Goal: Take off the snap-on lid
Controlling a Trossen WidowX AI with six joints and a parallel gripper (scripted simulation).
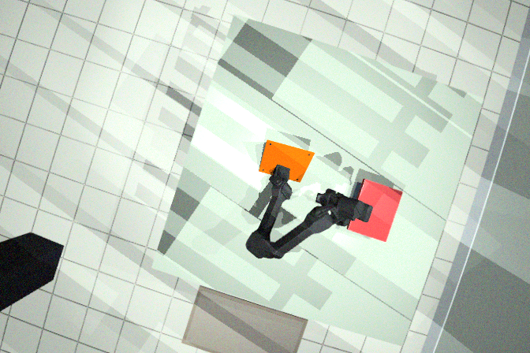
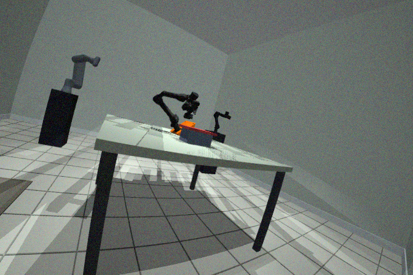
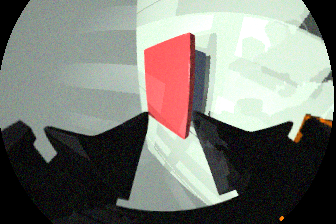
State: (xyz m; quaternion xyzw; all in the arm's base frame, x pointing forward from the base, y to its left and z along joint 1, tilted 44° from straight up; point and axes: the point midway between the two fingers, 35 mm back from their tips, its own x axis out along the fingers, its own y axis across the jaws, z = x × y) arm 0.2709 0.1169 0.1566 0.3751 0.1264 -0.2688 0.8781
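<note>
My gripper tip is now 120 mm short of the red lid and 90 mm above it. Round my gripper tip: grey-blue storage box 140 mm below, 120 mm ahead.
</note>
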